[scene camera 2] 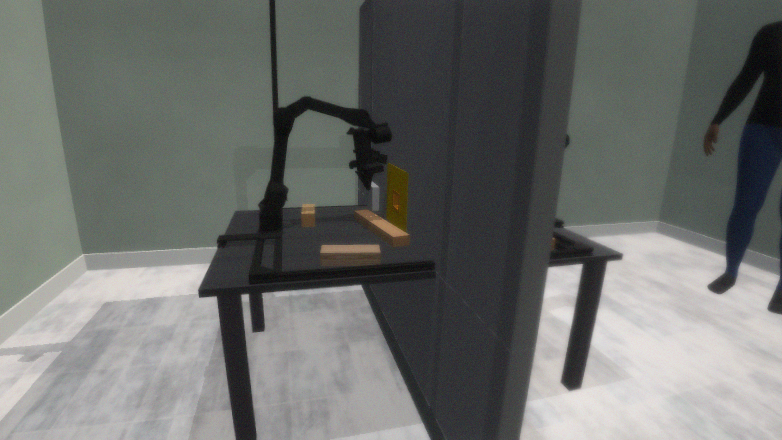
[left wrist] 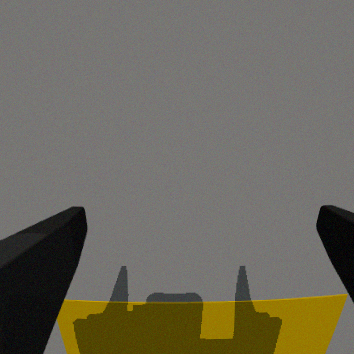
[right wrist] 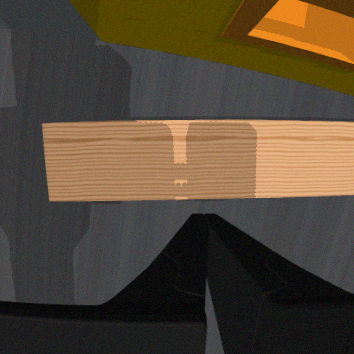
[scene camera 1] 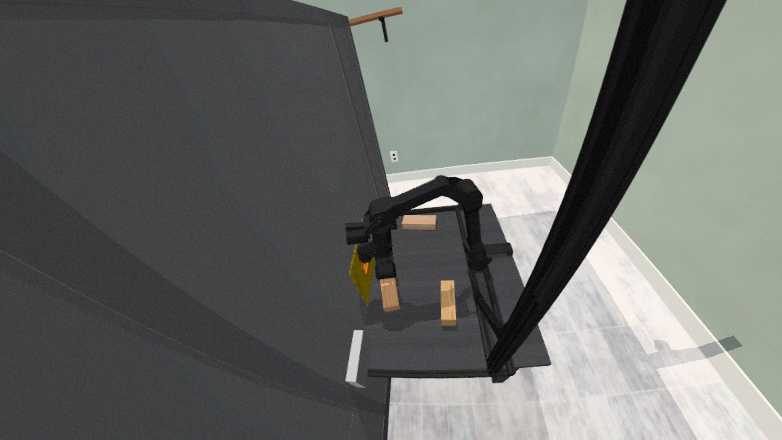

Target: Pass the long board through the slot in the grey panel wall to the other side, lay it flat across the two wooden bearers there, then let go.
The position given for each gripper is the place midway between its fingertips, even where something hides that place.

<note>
The left gripper (left wrist: pixel 204 217) is open, holding nothing. The right gripper (scene camera 1: pixel 385 267) is shut and holds nothing. Further things: a grey panel wall (scene camera 1: pixel 182 182).
The right gripper shows as well in scene camera 2 (scene camera 2: pixel 368 190) and in the right wrist view (right wrist: pixel 202 224). The grey panel wall shows as well in scene camera 2 (scene camera 2: pixel 478 105), in the left wrist view (left wrist: pixel 201 147) and in the right wrist view (right wrist: pixel 72 25).
</note>
